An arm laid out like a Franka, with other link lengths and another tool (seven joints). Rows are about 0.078 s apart.
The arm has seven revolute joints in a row. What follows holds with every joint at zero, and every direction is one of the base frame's.
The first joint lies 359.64 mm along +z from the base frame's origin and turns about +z.
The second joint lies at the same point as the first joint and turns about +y.
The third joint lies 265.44 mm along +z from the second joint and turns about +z.
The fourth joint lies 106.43 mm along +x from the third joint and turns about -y.
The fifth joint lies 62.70 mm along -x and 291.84 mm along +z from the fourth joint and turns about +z.
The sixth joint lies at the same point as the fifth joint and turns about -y.
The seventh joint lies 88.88 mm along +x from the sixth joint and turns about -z.
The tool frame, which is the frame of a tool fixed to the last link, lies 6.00 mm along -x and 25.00 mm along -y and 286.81 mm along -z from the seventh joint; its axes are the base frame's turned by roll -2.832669, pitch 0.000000 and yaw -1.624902 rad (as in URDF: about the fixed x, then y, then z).
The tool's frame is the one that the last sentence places.
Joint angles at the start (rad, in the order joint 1, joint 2, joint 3, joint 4, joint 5, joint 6, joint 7):
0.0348 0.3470 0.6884 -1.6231 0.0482 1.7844 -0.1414
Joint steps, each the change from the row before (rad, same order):
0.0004 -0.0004 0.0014 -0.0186 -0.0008 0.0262 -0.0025
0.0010 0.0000 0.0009 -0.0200 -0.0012 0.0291 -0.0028
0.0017 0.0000 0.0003 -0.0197 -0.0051 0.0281 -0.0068
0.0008 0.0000 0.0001 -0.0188 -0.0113 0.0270 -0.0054
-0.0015 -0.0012 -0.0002 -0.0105 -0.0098 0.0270 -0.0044
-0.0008 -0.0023 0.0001 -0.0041 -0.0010 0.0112 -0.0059
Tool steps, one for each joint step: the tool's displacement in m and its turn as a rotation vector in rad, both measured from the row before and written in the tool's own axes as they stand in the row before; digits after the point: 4 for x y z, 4 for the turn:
-0.0002 -0.0007 0.0052 0.0076 0.0005 -0.0040
0.0000 -0.0007 0.0058 0.0087 0.0008 -0.0045
0.0009 -0.0004 0.0056 0.0074 0.0029 -0.0107
0.0029 -0.0003 0.0050 0.0068 0.0084 -0.0122
0.0038 -0.0038 0.0019 0.0166 0.0095 -0.0092
0.0008 -0.0022 0.0001 0.0087 0.0014 -0.0066

